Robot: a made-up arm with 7 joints.
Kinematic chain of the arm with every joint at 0, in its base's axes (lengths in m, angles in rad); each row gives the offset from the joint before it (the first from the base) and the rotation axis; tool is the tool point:
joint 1: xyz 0 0 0.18 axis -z
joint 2: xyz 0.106 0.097 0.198 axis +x
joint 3: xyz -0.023 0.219 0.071 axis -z
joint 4: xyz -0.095 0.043 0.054 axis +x
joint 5: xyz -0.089 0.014 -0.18 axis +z
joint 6: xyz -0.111 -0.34 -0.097 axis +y
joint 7: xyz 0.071 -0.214 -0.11 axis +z
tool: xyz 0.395 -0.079 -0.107
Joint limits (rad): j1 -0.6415..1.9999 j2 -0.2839..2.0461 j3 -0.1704..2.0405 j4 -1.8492..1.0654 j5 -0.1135..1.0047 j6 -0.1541..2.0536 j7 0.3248..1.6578
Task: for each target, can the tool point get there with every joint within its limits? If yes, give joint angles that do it. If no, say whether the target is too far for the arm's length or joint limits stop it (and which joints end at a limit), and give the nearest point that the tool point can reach.
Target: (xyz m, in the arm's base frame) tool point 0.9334 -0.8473 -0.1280
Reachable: no: joint limits stop it (at a limit: joint 1, joint 4, joint 5, joint 6, joint 7) | nearest point 0.8835 -0.8002 -0.0982 | short by 0.075 m
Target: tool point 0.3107 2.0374 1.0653
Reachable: no: too far | nearest point 0.1980 1.2983 0.8036 | short by 0.792 m
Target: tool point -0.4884 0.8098 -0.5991
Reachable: no: joint limits stop it (at a limit: joint 1, joint 2, joint 5, joint 7) | nearest point -0.4541 0.7621 -0.4839 | short by 0.129 m
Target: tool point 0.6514 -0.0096 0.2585
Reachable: yes | joints 1.3998 0.5725 0.1465 0.5705 0.1707 0.0557 1.2071
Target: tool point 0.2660 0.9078 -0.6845
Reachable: no: joint limits stop it (at a limit: joint 2, joint 5, joint 7) | nearest point 0.2420 0.8259 -0.4990 | short by 0.204 m
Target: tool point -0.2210 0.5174 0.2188
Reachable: yes | joints 0.5190 -0.0794 1.7389 -0.7475 0.1594 0.2616 0.9153
